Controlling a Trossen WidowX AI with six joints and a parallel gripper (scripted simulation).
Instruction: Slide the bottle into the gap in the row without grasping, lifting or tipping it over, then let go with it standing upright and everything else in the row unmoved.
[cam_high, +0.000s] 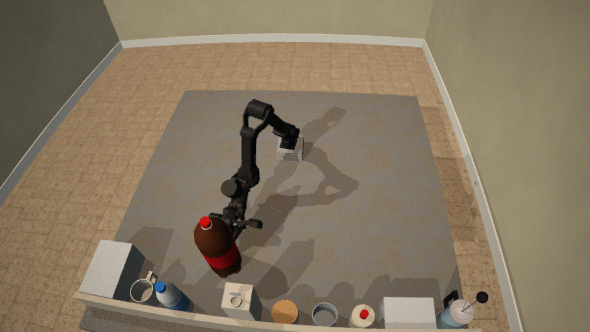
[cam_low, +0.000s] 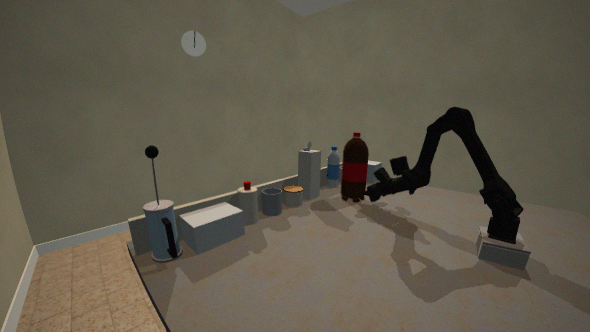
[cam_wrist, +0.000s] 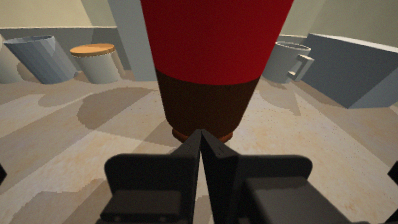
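Right now my hand is 100 mm below the brown cola bottle and 80 mm short of it. Round my hand: wood-lidded jar (250 mm to the left, 220 mm ahead, 20 mm below); grey cup (370 mm to the left, 200 mm ahead, 30 mm below); blue-capped water bottle (280 mm ahead, 90 mm to the right, 50 mm above).
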